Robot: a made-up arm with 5 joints.
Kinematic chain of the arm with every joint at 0, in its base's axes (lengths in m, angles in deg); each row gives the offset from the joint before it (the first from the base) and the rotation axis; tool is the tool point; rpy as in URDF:
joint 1: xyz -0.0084 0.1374 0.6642 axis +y
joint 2: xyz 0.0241 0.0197 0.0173 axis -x
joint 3: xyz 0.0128 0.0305 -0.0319 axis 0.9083 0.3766 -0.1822
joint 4: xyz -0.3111 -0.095 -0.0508 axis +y
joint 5: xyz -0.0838 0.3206 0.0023 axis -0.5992 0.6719 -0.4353
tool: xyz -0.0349 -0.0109 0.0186 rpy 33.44 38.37 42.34
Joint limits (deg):
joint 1: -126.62..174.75
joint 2: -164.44..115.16
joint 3: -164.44..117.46
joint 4: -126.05..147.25
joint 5: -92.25..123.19
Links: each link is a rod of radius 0.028 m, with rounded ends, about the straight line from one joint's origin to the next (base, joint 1, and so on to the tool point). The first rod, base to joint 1, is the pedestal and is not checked.
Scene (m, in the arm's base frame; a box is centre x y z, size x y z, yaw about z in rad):
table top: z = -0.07
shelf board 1: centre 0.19 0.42 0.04 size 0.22 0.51 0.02 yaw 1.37
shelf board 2: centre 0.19 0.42 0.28 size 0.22 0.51 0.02 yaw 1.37
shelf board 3: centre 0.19 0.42 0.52 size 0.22 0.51 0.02 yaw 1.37
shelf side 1: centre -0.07 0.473 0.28 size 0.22 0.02 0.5 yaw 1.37
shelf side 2: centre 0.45 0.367 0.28 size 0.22 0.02 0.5 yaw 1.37
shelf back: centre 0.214 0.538 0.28 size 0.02 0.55 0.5 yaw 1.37
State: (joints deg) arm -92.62 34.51 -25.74 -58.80 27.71
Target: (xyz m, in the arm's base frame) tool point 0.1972 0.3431 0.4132
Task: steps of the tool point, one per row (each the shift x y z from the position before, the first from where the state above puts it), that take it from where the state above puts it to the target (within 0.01 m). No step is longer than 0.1 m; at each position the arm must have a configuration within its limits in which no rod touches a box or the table.
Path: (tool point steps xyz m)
1: -0.0055 0.0437 0.0066
2: -0.0133 0.0482 0.0108
3: -0.0230 0.0501 0.0150
4: -0.0339 0.0493 0.0190
5: -0.0449 0.0448 0.0229

